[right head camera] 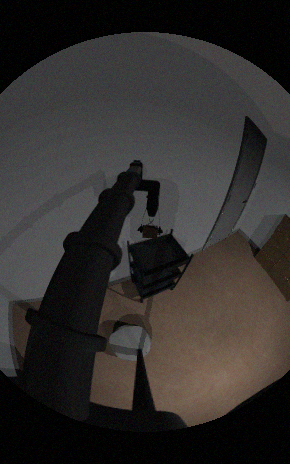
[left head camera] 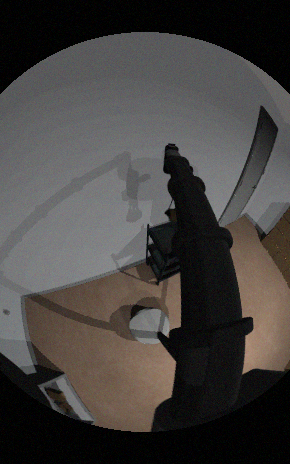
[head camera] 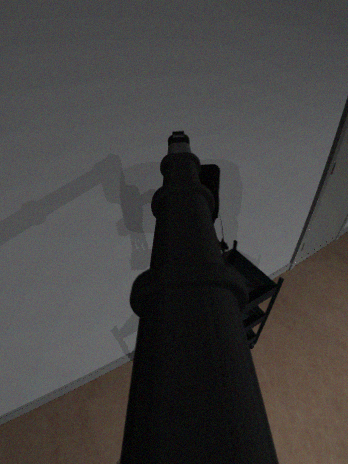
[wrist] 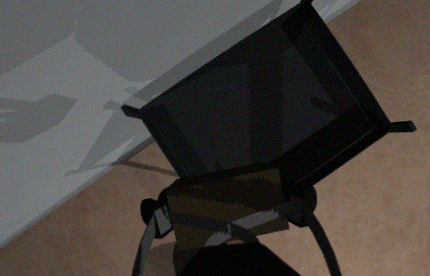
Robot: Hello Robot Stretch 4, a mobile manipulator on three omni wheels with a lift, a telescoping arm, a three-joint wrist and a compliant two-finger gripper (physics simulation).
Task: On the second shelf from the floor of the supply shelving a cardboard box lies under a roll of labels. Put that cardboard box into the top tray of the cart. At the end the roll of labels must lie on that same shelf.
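Where they show: gripper, fingertip midpoint: (right head camera: pixel 149 232) (wrist: pixel 229 199); robot's base, link origin: (right head camera: pixel 130 341) (left head camera: pixel 148 324).
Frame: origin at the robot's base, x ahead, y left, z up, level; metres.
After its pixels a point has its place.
Observation:
The brown cardboard box (left head camera: pixel 172 214) {x 0.640, y -0.057, z 1.026 m} (right head camera: pixel 150 232) {x 0.644, y -0.093, z 1.014 m} (wrist: pixel 225 192) {x 0.682, y -0.086, z 1.031 m} is clamped between the two fingertips of my gripper (wrist: pixel 229 199) {x 0.667, y -0.089, z 0.990 m}. In the wrist view the box overlaps the near edge of the cart's top tray (right head camera: pixel 159 254) {x 0.774, y -0.197, z 0.635 m} (wrist: pixel 215 110) {x 0.788, y -0.079, z 0.635 m}; in the right head view it shows just beyond the tray's far rim, higher than the tray. The exact height between them is hard to tell. The dark cart (head camera: pixel 267 309) {x 0.709, y -0.448, z 0.484 m} (left head camera: pixel 148 242) stands by the wall, partly hidden by my mast in the head and left head views. No roll of labels can be made out.
A white round object (left head camera: pixel 149 327) {x -0.017, y -0.001, z 0.187 m} (right head camera: pixel 131 344) {x -0.019, y -0.021, z 0.187 m} stands on the floor on the near side of the cart. A tall grey door panel (left head camera: pixel 252 160) {x 1.503, y -1.187, z 1.345 m} (right head camera: pixel 237 182) {x 1.502, y -1.184, z 1.216 m} and a brown block-like piece (right head camera: pixel 277 260) {x 0.887, y -2.535, z 0.342 m} are at the right. A pale wall (head camera: pixel 75 310) {x 0.607, y 0.530, z 0.706 m} runs behind the cart.

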